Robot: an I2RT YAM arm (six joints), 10 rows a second.
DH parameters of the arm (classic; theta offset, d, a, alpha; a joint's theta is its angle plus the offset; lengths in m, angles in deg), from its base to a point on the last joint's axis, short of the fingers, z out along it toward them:
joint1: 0 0.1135 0.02 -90
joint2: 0 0 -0.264 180
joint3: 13.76 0 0.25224 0
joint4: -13.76 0 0.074 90
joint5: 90 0 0 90
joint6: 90 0.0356 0 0
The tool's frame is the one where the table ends.
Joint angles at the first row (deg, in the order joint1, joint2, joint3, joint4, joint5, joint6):
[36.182, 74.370, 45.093, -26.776, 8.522, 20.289]
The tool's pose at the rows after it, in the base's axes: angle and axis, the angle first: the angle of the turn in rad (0 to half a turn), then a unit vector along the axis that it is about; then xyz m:
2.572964, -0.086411, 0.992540, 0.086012, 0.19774, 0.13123, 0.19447
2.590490, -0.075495, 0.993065, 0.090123, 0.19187, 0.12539, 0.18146
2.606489, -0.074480, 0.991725, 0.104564, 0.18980, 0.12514, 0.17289
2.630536, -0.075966, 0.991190, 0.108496, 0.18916, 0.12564, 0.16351
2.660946, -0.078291, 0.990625, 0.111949, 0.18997, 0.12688, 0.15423
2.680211, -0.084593, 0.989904, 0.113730, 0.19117, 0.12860, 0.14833
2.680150, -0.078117, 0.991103, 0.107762, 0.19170, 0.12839, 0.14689
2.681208, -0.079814, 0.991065, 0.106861, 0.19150, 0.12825, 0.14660
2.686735, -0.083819, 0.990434, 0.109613, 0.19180, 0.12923, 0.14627
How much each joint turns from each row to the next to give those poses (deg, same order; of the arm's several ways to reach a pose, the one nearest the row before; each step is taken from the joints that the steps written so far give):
[-1.506, -2.565, -5.170, 1.942, -1.130, 2.223]
[-0.484, -0.702, -3.403, 2.010, -0.769, 1.047]
[-0.034, 0.412, -1.803, 2.174, -1.761, 0.589]
[0.031, 1.358, -1.197, 1.565, -1.051, 0.198]
[-0.052, 1.999, -0.678, 1.356, -1.254, 0.063]
[0.055, 1.618, -0.181, 0.947, -0.852, -0.433]
[-0.002, 0.404, -0.008, 0.072, 0.747, 0.566]
[0.001, 0.010, -0.045, -0.044, 0.009, -0.195]
[0.084, 0.287, 0.153, 0.016, -0.484, -0.255]

